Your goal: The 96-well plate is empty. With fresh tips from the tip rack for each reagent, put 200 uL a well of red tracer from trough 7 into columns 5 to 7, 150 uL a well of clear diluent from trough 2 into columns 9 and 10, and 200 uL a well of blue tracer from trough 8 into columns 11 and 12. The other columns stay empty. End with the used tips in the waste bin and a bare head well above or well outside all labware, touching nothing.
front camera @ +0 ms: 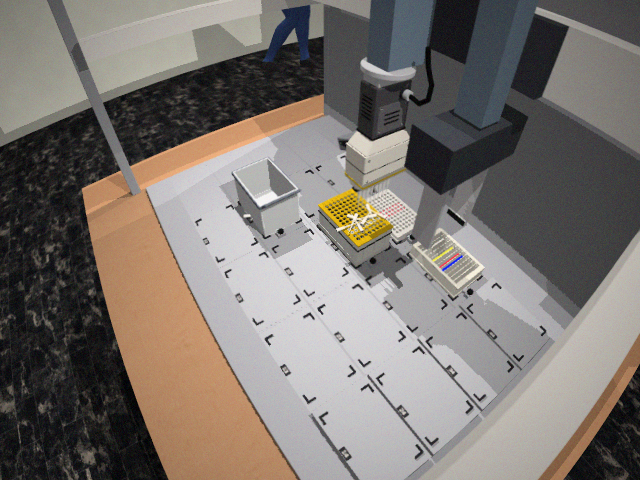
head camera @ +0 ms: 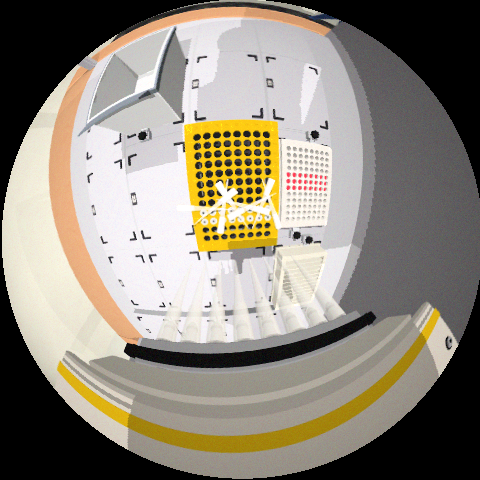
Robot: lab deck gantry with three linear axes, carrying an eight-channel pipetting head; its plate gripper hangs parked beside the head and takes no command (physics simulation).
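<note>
What I can see here is a grey wall (front camera: 556, 207).
</note>
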